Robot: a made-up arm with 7 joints. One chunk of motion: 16 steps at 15 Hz.
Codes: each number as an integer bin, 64 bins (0 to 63) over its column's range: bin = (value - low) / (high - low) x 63, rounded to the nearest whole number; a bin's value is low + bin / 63 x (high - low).
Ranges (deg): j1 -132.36..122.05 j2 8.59..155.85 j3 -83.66..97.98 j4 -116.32..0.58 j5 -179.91..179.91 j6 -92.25..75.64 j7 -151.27..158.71
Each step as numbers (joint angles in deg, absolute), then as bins.
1 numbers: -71.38 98.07 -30.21 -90.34 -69.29 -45.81 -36.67
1 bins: 15 38 19 14 19 17 23
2 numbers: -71.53 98.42 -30.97 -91.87 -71.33 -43.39 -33.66
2 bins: 15 38 18 13 19 18 24
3 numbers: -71.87 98.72 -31.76 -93.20 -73.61 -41.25 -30.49
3 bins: 15 39 18 12 19 19 25
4 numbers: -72.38 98.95 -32.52 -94.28 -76.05 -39.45 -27.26
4 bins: 15 39 18 12 18 20 25
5 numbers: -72.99 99.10 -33.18 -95.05 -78.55 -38.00 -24.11
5 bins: 15 39 18 11 18 20 26
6 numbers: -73.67 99.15 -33.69 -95.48 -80.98 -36.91 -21.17
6 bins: 15 39 17 11 17 21 26
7 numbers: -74.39 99.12 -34.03 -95.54 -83.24 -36.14 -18.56
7 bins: 14 39 17 11 17 21 27
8 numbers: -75.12 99.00 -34.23 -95.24 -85.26 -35.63 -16.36
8 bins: 14 39 17 11 17 21 27
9 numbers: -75.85 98.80 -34.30 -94.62 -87.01 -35.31 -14.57
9 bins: 14 39 17 12 16 21 28
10 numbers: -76.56 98.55 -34.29 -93.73 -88.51 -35.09 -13.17
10 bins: 14 38 17 12 16 21 28
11 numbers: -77.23 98.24 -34.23 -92.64 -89.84 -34.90 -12.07
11 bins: 14 38 17 13 16 22 28
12 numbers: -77.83 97.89 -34.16 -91.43 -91.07 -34.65 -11.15
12 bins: 14 38 17 13 16 22 28
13 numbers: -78.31 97.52 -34.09 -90.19 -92.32 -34.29 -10.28
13 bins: 13 38 17 14 15 22 29
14 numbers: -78.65 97.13 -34.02 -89.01 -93.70 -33.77 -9.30
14 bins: 13 38 17 15 15 22 29
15 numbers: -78.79 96.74 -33.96 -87.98 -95.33 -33.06 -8.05
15 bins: 13 38 17 15 15 22 29
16 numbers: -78.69 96.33 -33.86 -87.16 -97.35 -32.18 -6.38
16 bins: 13 38 17 16 14 23 29
